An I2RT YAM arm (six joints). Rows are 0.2 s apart.
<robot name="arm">
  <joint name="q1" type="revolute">
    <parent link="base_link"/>
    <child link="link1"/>
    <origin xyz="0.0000 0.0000 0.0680"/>
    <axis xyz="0 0 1"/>
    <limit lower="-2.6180" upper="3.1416"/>
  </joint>
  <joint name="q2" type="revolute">
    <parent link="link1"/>
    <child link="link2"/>
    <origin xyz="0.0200 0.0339 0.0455"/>
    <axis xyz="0 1 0"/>
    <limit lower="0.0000" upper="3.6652"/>
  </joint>
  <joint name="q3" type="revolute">
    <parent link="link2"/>
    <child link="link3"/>
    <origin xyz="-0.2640 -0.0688 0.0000"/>
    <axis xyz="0 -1 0"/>
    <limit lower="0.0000" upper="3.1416"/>
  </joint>
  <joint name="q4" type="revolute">
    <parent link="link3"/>
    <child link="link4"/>
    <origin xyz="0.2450 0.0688 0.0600"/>
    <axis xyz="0 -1 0"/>
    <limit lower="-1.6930" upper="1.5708"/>
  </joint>
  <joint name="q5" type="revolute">
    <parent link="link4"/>
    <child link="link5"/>
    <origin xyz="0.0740 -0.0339 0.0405"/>
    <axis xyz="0 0 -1"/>
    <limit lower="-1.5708" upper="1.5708"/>
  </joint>
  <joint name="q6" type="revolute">
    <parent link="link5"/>
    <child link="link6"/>
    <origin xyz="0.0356 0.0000 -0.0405"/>
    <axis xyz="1 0 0"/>
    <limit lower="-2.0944" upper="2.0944"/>
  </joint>
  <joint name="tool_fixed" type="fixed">
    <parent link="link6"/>
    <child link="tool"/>
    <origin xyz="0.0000 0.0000 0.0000" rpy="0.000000 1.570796 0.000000"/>
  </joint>
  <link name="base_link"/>
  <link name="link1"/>
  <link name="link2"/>
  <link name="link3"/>
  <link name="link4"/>
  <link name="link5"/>
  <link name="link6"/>
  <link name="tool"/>
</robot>
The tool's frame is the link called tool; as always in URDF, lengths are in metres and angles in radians.
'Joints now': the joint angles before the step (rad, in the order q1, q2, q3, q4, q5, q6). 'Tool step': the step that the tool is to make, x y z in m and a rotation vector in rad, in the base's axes. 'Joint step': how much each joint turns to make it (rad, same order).
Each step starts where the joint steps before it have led.
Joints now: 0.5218, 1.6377, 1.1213, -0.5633, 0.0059, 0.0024
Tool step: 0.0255, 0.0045, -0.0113, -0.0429, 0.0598, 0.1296
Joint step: -0.0310, 0.1263, 0.1125, -0.0633, -0.0626, -0.1481
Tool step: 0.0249, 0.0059, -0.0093, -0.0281, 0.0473, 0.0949
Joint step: -0.0209, 0.1209, 0.1258, -0.0683, -0.0404, -0.1089
